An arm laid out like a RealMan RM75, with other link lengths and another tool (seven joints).
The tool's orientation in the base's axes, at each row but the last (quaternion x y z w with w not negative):
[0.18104 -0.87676 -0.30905 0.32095]
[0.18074 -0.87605 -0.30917 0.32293]
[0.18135 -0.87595 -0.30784 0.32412]
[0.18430 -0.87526 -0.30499 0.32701]
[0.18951 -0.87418 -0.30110 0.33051]
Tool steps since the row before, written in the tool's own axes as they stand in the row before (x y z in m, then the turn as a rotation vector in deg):
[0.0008 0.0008 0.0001 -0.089 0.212 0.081]
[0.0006 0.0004 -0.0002 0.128 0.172 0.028]
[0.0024 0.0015 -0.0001 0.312 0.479 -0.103]
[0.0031 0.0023 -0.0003 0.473 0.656 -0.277]
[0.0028 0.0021 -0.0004 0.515 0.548 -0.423]
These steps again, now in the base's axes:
[-0.0007 0.0002 0.0008 -0.015 0.238 0.051]
[-0.0003 -0.0001 0.0007 -0.132 0.074 0.155]
[-0.0018 -0.0002 0.0021 -0.213 0.152 0.519]
[-0.0023 0.0000 0.0031 -0.231 0.128 0.813]
[-0.0020 -0.0001 0.0029 -0.145 -0.034 0.850]

